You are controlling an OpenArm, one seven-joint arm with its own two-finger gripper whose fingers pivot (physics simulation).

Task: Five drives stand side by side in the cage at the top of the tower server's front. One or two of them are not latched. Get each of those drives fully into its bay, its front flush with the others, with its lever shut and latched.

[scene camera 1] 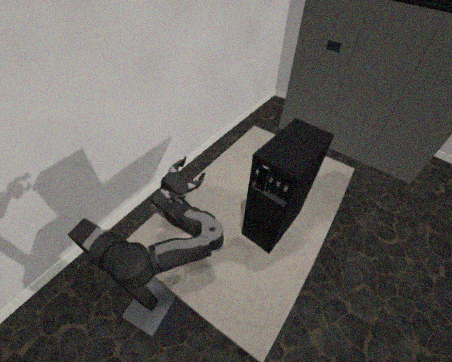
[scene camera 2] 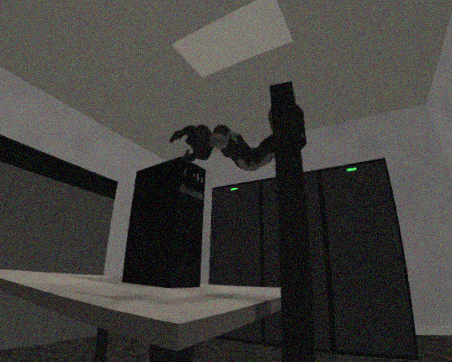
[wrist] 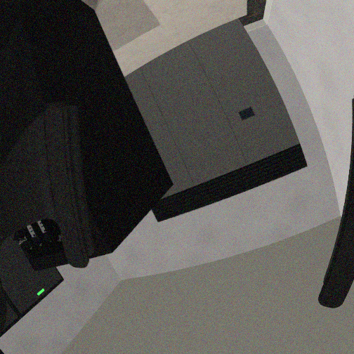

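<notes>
The tower server (scene camera 1: 299,146) (scene camera 2: 160,230) (wrist: 122,175) stands upright, its drive cage high on the front. The row of drives (scene camera 1: 278,184) (wrist: 37,233) is small and dark in scene camera 1 and partly hidden by a finger in the wrist view. In scene camera 1 the second drive from the left (scene camera 1: 265,171) seems to stand out beyond its neighbours; its lever is too small to judge. My gripper (scene camera 1: 193,168) (scene camera 2: 180,147) (wrist: 200,193) is open with nothing between the fingers. It is apart from the server, in front of it and to the left in scene camera 1.
The server stands on a pale table (scene camera 1: 295,280) (scene camera 2: 100,295). A long wall (scene camera 1: 150,65) runs beside the table on the arm's left. Dark cabinets (scene camera 2: 360,250) with green lights stand behind. The arm's post (scene camera 2: 295,250) stands at the table's near end.
</notes>
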